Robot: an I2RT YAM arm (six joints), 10 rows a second.
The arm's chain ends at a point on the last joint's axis. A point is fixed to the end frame.
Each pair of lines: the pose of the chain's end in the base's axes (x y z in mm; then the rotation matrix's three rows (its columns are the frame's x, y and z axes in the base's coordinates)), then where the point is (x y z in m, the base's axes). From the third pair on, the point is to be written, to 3 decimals.
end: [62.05, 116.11, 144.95], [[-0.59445, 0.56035, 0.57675], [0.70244, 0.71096, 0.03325], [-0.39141, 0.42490, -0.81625]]
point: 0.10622 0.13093 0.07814
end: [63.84, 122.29, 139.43], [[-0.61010, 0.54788, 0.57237], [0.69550, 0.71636, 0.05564], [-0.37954, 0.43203, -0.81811]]
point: 0.10741 0.13888 0.07264
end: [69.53, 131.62, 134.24], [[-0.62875, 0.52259, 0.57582], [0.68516, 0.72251, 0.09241], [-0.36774, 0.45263, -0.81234]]
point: 0.113 0.151 0.068
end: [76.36, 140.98, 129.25], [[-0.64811, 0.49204, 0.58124], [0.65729, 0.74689, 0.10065], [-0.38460, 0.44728, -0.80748]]
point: 0.120 0.161 0.063
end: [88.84, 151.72, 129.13], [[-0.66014, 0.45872, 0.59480], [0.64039, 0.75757, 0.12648], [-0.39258, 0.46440, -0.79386]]
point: 0.133 0.174 0.064
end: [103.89, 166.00, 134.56], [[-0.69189, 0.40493, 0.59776], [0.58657, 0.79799, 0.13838], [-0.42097, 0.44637, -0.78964]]
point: 0.148 0.189 0.070
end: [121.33, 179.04, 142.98], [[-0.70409, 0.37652, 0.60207], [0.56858, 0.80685, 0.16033], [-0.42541, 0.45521, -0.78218]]
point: 0.165 0.203 0.079
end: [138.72, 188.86, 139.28], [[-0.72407, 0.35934, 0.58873], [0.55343, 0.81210, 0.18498], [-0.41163, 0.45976, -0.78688]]
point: 0.181 0.215 0.075
